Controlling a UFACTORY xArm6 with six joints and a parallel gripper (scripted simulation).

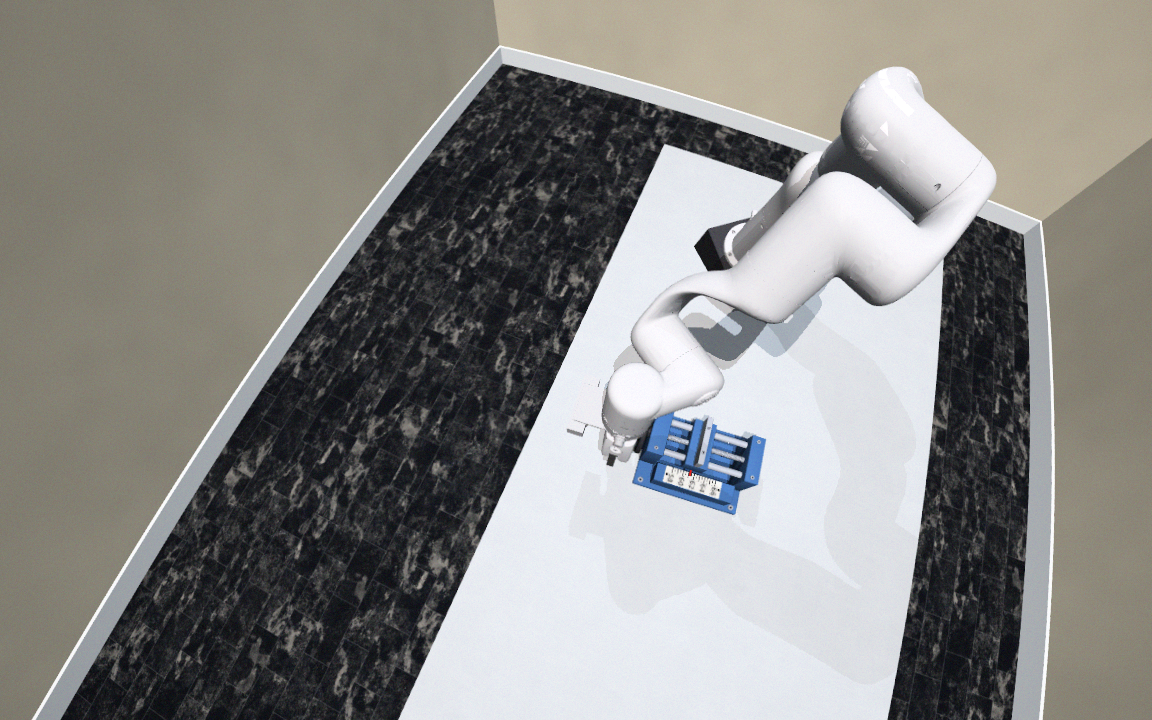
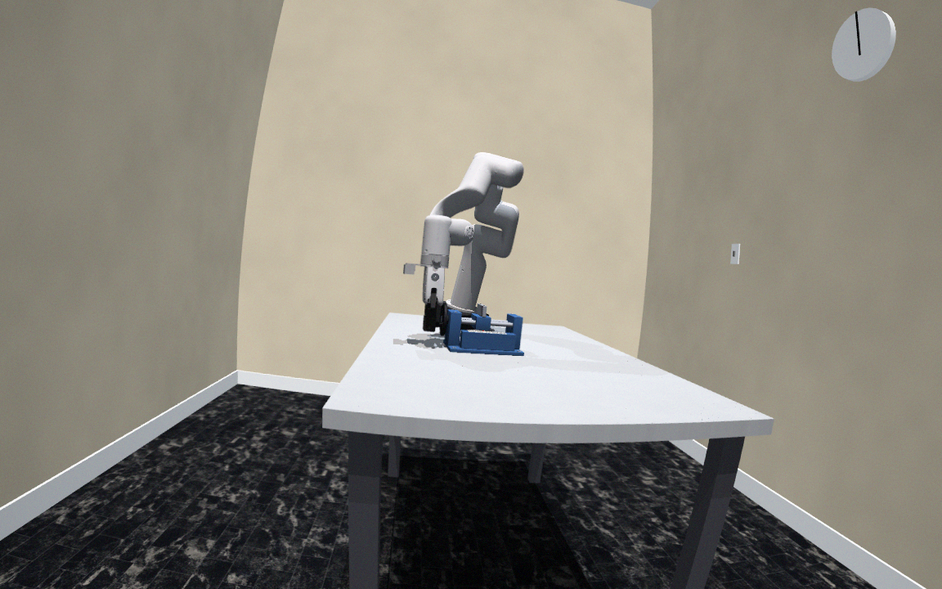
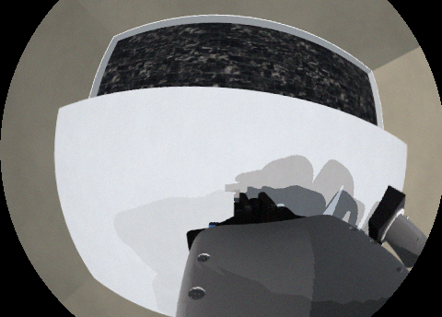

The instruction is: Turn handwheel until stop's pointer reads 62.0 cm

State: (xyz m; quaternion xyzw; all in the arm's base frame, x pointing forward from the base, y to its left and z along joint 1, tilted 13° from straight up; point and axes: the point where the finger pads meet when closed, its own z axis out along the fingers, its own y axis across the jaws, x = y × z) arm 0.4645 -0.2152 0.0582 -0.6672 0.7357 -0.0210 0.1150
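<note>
My gripper is now 2 cm to the right of the handwheel and 1 cm past it. The rest, counted from my hand: stop (15 cm to the left, 3 cm above, 1 cm behind).
</note>
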